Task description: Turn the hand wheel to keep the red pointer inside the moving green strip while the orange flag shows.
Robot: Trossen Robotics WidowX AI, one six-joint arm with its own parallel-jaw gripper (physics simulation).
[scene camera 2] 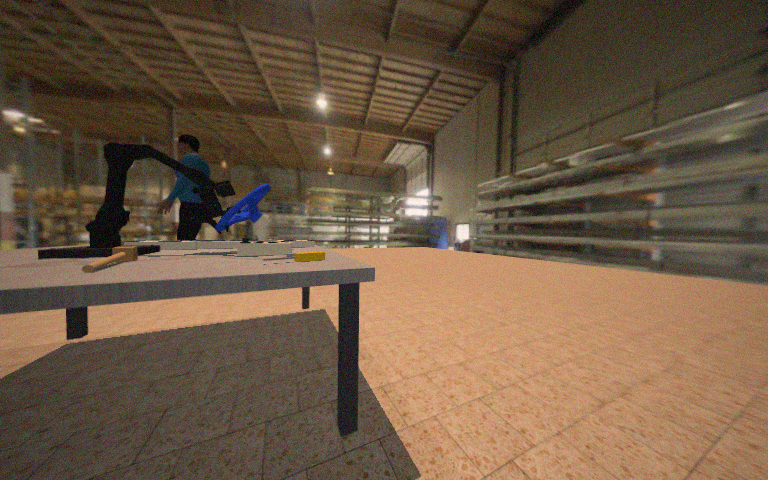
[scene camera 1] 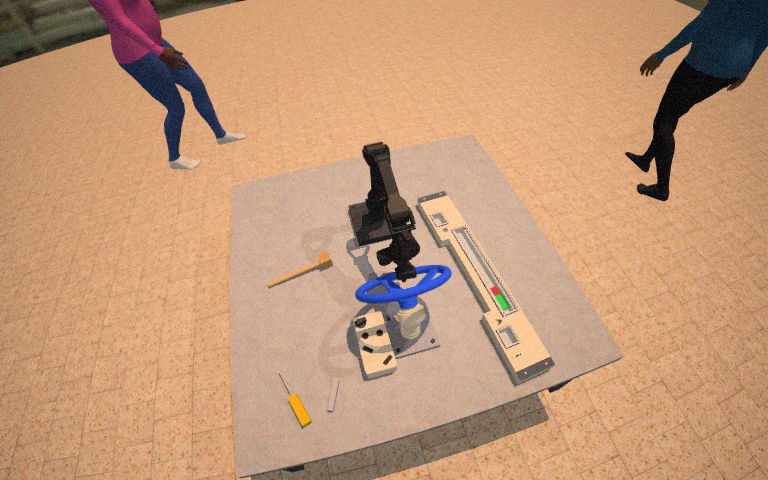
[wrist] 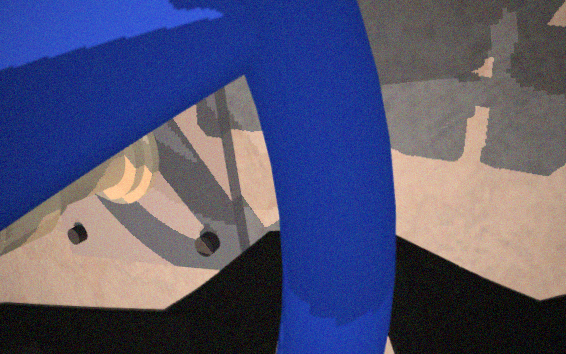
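Pixels of known places: gripper, fingertip midpoint: (scene camera 2: 224, 232) (scene camera 1: 403, 279); arm's base, origin of the base link: (scene camera 2: 105, 247) (scene camera 1: 378, 214).
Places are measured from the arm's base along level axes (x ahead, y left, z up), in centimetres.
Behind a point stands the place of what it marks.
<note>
The blue hand wheel (scene camera 1: 433, 279) {x 53.1, y -1.1, z 28.2 cm} (scene camera 2: 245, 208) {x 45.4, y 5.6, z 18.4 cm} (wrist: 331, 168) {x 35.6, y -6.7, z 9.3 cm} stands on a beige post in the middle of the table (scene camera 1: 277, 229) {x -11.8, y -42.8, z -2.9 cm}. My gripper (scene camera 1: 405, 274) {x 37.2, y -3.7, z 6.0 cm} (wrist: 325, 243) {x 37.2, y -3.7, z 6.0 cm} comes down from the back and is shut on the wheel's rim on its far side. In the wrist view the rim fills the gap between the black fingers. The long beige gauge panel (scene camera 1: 449, 224) {x 17.4, y 24.9, z 1.1 cm} lies to the right. Its red pointer (scene camera 1: 495, 290) {x 51.4, y 26.1, z 1.2 cm} sits just at the far end of the green strip (scene camera 1: 502, 302) {x 56.6, y 25.9, z 1.1 cm}, touching it.
A wooden mallet (scene camera 1: 303, 270) {x 15.4, y -36.2, z -0.6 cm} lies left of the wheel. A beige control box (scene camera 1: 375, 344) sits at the wheel's base. A yellow-handled screwdriver (scene camera 1: 298, 409) {x 65.4, y -49.4, z -0.1 cm} (scene camera 2: 309, 256) {x 64.8, y -50.9, z -1.2 cm} and a small grey bar (scene camera 1: 334, 395) {x 64.6, y -37.8, z -1.4 cm} lie near the front edge. A person (scene camera 1: 173, 86) walks at the far left.
</note>
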